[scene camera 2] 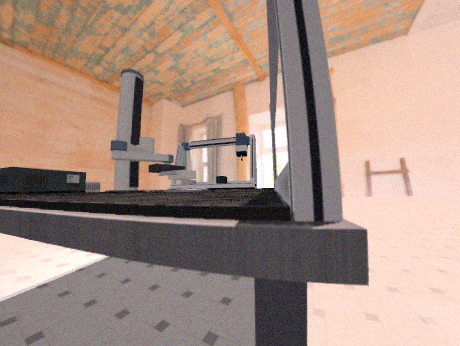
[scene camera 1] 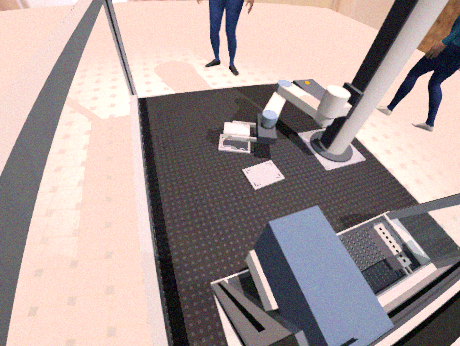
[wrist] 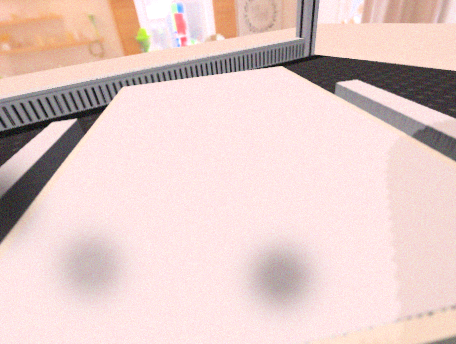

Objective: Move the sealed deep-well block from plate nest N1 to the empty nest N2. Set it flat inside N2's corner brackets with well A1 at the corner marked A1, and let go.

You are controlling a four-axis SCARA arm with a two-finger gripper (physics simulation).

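Places are measured from the arm's base along level axes (x ahead, y left, z up), in metres.
Pixels of known places: gripper, between the fingertips: (scene camera 2: 184,172) (scene camera 1: 232,129) (wrist: 215,123); arm's base, origin of its link: (scene camera 1: 330,147).
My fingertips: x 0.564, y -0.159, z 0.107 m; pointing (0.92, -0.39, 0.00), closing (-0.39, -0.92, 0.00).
Note:
For each thing: its top centre in the pictures, then the offset to it from my fingertips. "spot": a spot on its surface instead.
- white sealed block, centre of its top: (wrist: 219,120) (scene camera 1: 236,128) (scene camera 2: 182,171) dz +0.011, dx -0.021, dy +0.009 m
- nest N2, a spot on its surface: (scene camera 1: 221,145) spot: dz -0.075, dx +0.057, dy +0.019 m
- Nest N1, centre of its top: (scene camera 1: 263,172) dz -0.076, dx -0.077, dy +0.241 m
- dark box, a spot on its surface: (scene camera 1: 311,89) spot: dz +0.021, dx -0.657, dy -0.252 m
- large blue-topped instrument, a spot on its surface: (scene camera 1: 325,270) spot: dz +0.394, dx +0.176, dy +0.702 m
The white sealed block (scene camera 1: 237,129) (wrist: 215,165) is held level, raised above nest N2 (scene camera 1: 221,145), with a dark shadow on the plate below it. My gripper (scene camera 1: 228,129) (wrist: 215,123) is shut on the block, one finger along each of two opposite sides. In scene camera 2 the pale block (scene camera 2: 182,173) shows small beside the gripper's dark body. Nest N1 (scene camera 1: 263,174) is bare, a pale square plate with corner marks, nearer scene camera 1. The A1 mark and the well A1 corner cannot be made out; the block hides part of N2.
The arm's column (scene camera 1: 370,75) (scene camera 2: 129,105) stands right of the nests, with a dark box (scene camera 1: 311,89) behind the arm. A large blue-topped instrument (scene camera 1: 325,270) stands at the near side. A gantry frame (scene camera 2: 212,143) and a dark box (scene camera 2: 42,180) show in scene camera 2.

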